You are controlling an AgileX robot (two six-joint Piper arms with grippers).
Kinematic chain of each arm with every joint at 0, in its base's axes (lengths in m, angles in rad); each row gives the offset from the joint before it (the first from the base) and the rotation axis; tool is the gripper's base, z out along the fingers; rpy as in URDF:
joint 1: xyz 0 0 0.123 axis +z
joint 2: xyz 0 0 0 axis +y
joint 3: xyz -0.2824 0 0.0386 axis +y
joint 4: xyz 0.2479 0 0.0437 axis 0.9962 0 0.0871
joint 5: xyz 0 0 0 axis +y
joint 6: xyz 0.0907 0 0.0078 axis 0.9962 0 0.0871
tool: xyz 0 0 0 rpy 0 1.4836 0
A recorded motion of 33 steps. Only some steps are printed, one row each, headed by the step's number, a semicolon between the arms.
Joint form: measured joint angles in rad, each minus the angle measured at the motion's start. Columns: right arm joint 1, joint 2, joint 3, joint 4, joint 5, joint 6; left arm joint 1, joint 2, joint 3, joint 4, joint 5, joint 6.
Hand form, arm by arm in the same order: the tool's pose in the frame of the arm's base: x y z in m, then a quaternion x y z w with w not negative. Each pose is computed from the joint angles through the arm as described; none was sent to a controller.
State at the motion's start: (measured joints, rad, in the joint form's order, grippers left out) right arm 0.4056 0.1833 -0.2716 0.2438 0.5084 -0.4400; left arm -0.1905 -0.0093 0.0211 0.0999 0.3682 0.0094
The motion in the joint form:
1: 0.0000 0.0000 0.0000 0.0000 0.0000 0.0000; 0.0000 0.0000 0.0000 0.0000 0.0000 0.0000
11: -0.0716 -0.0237 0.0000 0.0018 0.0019 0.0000; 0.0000 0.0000 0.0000 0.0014 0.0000 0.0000
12: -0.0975 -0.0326 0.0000 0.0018 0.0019 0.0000; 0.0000 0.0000 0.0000 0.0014 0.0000 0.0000
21: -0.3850 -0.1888 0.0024 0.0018 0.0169 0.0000; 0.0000 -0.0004 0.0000 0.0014 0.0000 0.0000
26: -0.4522 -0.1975 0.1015 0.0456 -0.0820 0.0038; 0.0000 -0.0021 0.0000 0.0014 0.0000 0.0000
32: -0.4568 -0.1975 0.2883 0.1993 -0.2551 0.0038; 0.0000 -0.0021 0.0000 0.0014 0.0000 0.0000
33: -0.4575 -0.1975 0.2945 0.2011 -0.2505 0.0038; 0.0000 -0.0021 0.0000 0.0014 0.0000 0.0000
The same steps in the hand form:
1: 0.0493 0.0328 0.2492 -0.28414 0.75866 0.09991 0.57768; 0.0524 -0.0068 0.1735 0.10654 0.79503 -0.01183 0.59702
11: 0.0485 0.0283 0.2504 -0.25534 0.76202 0.08018 0.58966; 0.0524 -0.0067 0.1735 0.10690 0.79497 -0.01124 0.59706
12: 0.0482 0.0267 0.2509 -0.24496 0.76265 0.07253 0.59422; 0.0524 -0.0067 0.1735 0.10690 0.79497 -0.01124 0.59706
21: 0.0332 0.0118 0.2557 -0.13276 0.74611 -0.02080 0.65212; 0.0524 -0.0067 0.1735 0.10688 0.79485 -0.01125 0.59722
26: 0.0427 0.0088 0.2333 -0.08572 0.74934 -0.02694 0.65606; 0.0523 -0.0067 0.1736 0.10680 0.79435 -0.01128 0.59790
32: 0.0551 0.0070 0.1875 -0.01793 0.75599 0.02216 0.65396; 0.0523 -0.0067 0.1736 0.10680 0.79435 -0.01128 0.59790
33: 0.0552 0.0072 0.1850 -0.01764 0.75930 0.02353 0.65008; 0.0523 -0.0067 0.1736 0.10680 0.79435 -0.01128 0.59790

